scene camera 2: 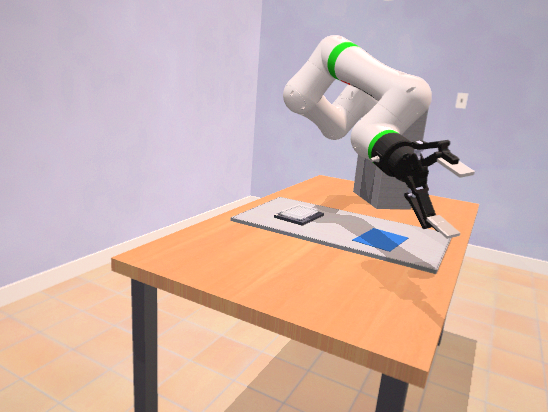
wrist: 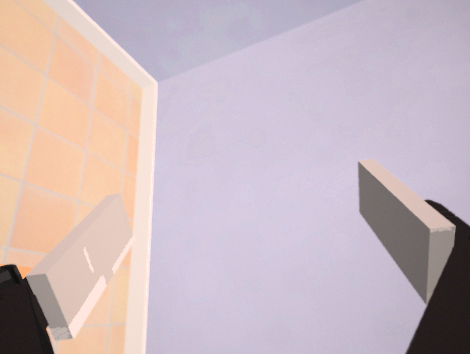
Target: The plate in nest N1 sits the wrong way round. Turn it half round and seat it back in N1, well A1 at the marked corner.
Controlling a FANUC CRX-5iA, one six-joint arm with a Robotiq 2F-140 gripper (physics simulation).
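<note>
The plate (scene camera 2: 301, 212), pale and flat, sits in the dark nest (scene camera 2: 302, 222) on the left part of the grey board. Its marked corner and well A1 are too small to tell. My gripper (scene camera 2: 454, 201) (wrist: 239, 202) is open and empty. It is above the right end of the board, tilted outward, well apart from the plate. In the wrist view its two pale fingers stand wide apart with a wall behind them; the plate and nest do not show there.
The grey board (scene camera 2: 260, 215) lies across the wooden table (scene camera 2: 260, 280). A blue square (scene camera 2: 381, 240) lies on the board's right part, partly in the arm's shadow. The arm's grey pedestal (scene camera 2: 367, 182) stands at the table's back. A tiled floor (wrist: 60, 145) shows in the wrist view.
</note>
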